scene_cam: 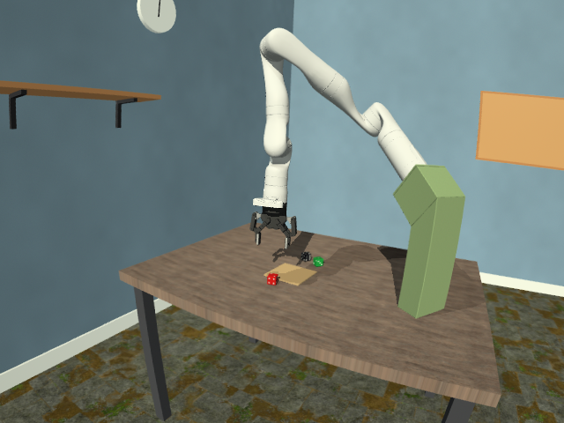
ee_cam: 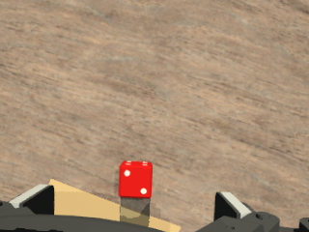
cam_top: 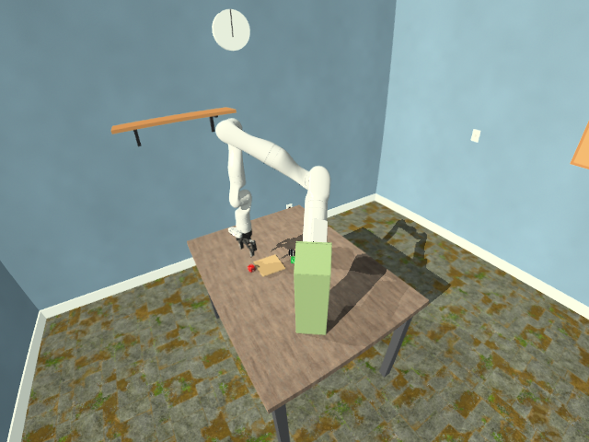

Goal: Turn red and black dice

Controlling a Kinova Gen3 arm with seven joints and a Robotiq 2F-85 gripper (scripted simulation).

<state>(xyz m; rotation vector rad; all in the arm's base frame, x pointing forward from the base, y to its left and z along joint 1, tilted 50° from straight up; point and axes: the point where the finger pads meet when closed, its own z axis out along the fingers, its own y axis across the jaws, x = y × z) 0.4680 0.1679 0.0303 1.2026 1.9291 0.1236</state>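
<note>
Now: the red die 120 mm below my hand and 10 mm to the right of it. From my hand the other things lie so: black die (270 mm to the right, 120 mm below, 10 mm behind); tan mat (140 mm below, 110 mm to the right, 20 mm behind); green die (240 mm to the right, 120 mm below, 70 mm behind).
</note>
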